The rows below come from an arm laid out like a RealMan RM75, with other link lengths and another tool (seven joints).
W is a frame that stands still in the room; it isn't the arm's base.
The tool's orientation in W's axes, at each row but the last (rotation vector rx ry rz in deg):
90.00, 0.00, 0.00
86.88, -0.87, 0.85
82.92, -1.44, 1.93
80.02, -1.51, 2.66
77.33, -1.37, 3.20
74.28, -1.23, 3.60
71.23, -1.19, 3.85
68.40, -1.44, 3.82
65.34, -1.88, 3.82
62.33, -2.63, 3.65
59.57, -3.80, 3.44
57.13, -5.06, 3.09
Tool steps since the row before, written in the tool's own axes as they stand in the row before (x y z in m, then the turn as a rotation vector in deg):
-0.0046, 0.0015, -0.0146, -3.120, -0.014, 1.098
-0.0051, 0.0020, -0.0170, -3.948, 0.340, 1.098
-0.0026, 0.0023, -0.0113, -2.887, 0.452, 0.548
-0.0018, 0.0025, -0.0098, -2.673, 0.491, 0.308
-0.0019, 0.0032, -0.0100, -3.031, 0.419, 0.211
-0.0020, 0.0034, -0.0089, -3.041, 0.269, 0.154
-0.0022, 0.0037, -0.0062, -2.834, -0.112, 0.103
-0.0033, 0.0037, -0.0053, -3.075, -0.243, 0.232
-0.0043, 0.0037, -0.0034, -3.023, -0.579, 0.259
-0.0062, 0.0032, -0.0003, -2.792, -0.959, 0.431
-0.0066, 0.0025, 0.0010, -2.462, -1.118, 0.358
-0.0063, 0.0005, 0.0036, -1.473, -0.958, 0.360
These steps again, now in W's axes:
-0.0046, 0.0146, 0.0015, -3.120, -1.098, -0.014
-0.0051, 0.0171, 0.0010, -3.955, -1.079, 0.323
-0.0027, 0.0115, 0.0008, -2.900, -0.511, 0.407
-0.0020, 0.0101, 0.0007, -2.691, -0.264, 0.413
-0.0022, 0.0104, 0.0008, -3.046, -0.195, 0.304
-0.0024, 0.0094, 0.0008, -3.048, -0.181, 0.144
-0.0026, 0.0070, 0.0014, -2.819, -0.246, -0.221
-0.0036, 0.0062, 0.0013, -3.049, -0.423, -0.309
-0.0046, 0.0045, 0.0017, -2.973, -0.586, -0.599
-0.0064, 0.0016, 0.0023, -2.715, -0.907, -0.839
-0.0068, 0.0003, 0.0021, -2.372, -0.919, -0.985
-0.0065, -0.0028, 0.0017, -1.401, -0.829, -0.753

